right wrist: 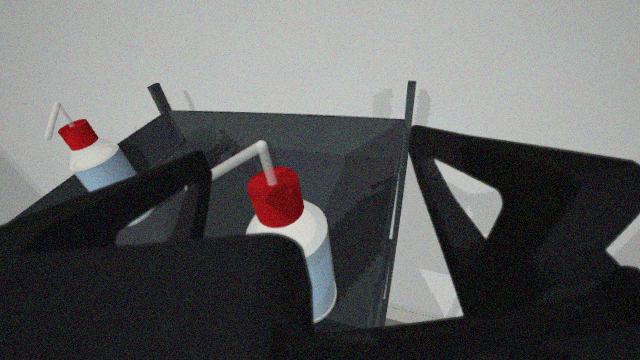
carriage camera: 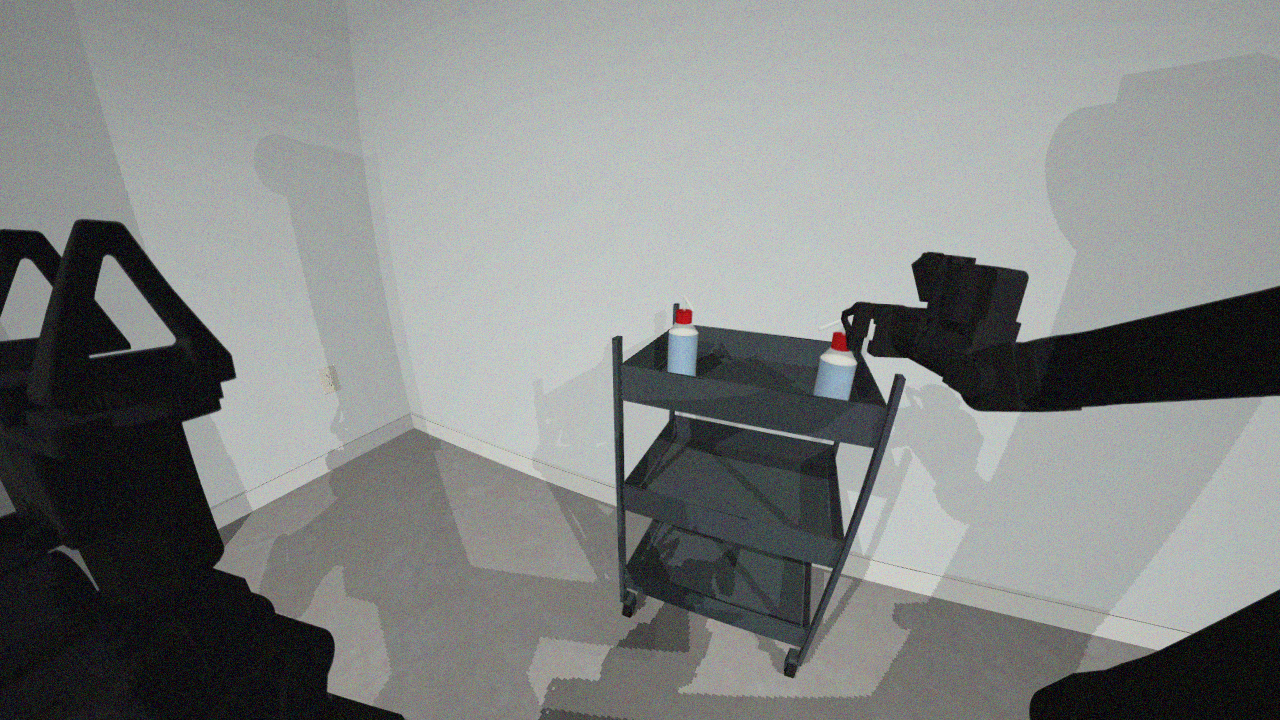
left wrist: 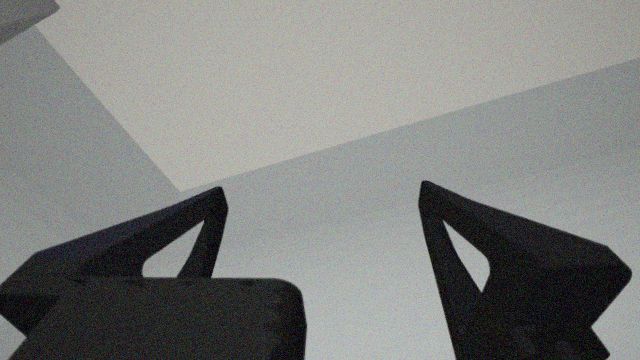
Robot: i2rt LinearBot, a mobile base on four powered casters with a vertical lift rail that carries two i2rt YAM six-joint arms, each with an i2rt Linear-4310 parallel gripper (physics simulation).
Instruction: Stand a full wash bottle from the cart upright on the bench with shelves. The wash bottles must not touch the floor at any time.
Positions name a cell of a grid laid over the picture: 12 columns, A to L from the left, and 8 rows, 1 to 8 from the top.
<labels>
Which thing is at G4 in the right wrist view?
A dark three-tier cart.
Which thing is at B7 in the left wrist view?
My left gripper.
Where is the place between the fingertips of my right gripper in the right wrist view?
F4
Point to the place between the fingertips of my left gripper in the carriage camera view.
At A3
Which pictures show my right gripper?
The right wrist view and the carriage camera view only.
</labels>
